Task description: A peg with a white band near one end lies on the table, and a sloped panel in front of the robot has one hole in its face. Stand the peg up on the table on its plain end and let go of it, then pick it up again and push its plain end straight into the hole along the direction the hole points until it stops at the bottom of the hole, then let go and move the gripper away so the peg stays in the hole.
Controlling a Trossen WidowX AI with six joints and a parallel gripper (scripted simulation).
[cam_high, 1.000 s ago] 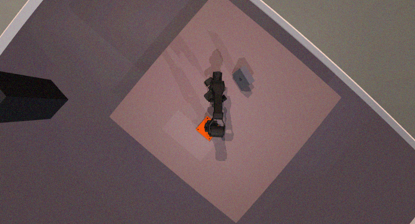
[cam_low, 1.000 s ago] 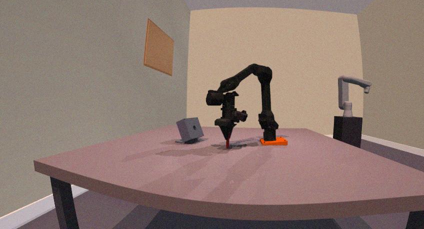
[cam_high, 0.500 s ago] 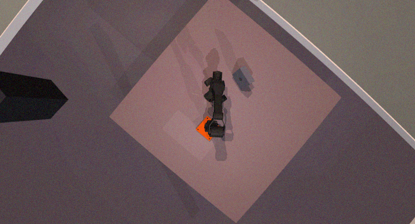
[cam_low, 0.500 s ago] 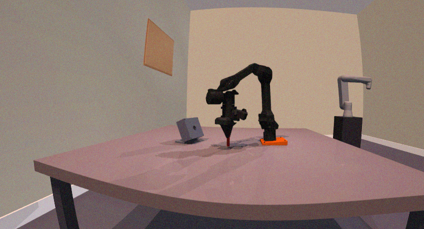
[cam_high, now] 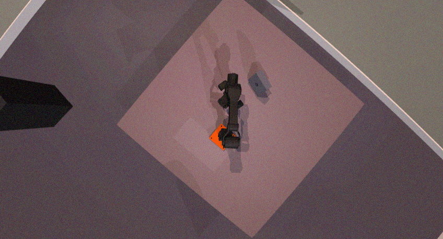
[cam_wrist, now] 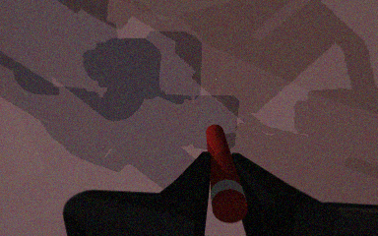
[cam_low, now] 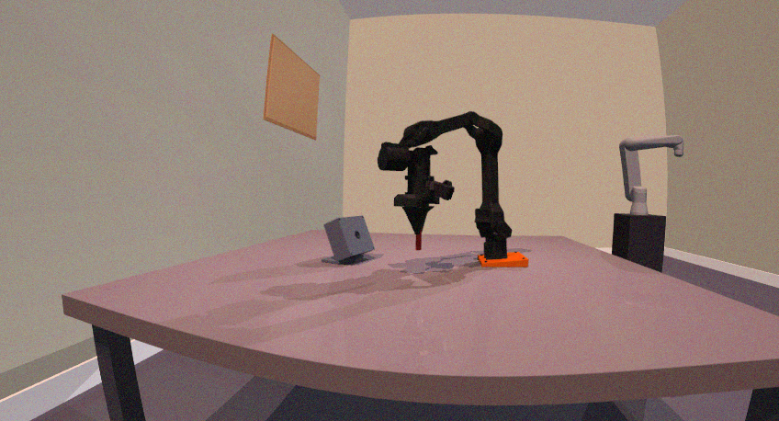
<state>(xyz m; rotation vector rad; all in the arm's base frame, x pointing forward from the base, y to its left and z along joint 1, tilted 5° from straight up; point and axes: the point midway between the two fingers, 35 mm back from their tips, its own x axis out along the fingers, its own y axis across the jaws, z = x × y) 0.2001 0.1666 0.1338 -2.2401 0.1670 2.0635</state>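
Now: the sloped panel 21 cm ahead of my gripper tip, 7 cm to the right of it and 3 cm below it. Round my gripper tip: red peg 2 cm above.
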